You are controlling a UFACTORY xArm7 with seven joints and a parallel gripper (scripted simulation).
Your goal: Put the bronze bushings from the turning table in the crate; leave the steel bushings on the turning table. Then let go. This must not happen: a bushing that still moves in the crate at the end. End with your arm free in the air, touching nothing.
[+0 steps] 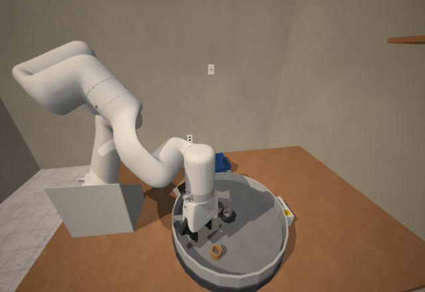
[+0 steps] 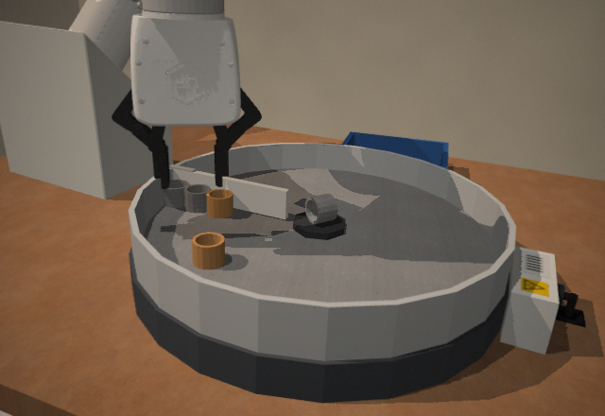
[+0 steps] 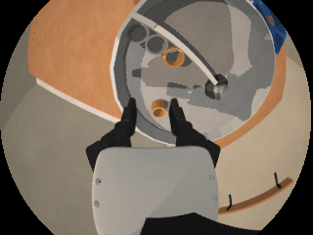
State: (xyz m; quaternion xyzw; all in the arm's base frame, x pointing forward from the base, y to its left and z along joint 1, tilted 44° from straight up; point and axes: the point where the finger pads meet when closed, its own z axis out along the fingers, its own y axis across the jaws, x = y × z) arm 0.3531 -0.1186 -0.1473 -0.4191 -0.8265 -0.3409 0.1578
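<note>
Right now the blue crate is 450 mm to the left of my hand, 110 mm below it and 100 mm ahead of it. Round my hand: turning table: 110 mm ahead, 90 mm to the left, 80 mm below.
</note>
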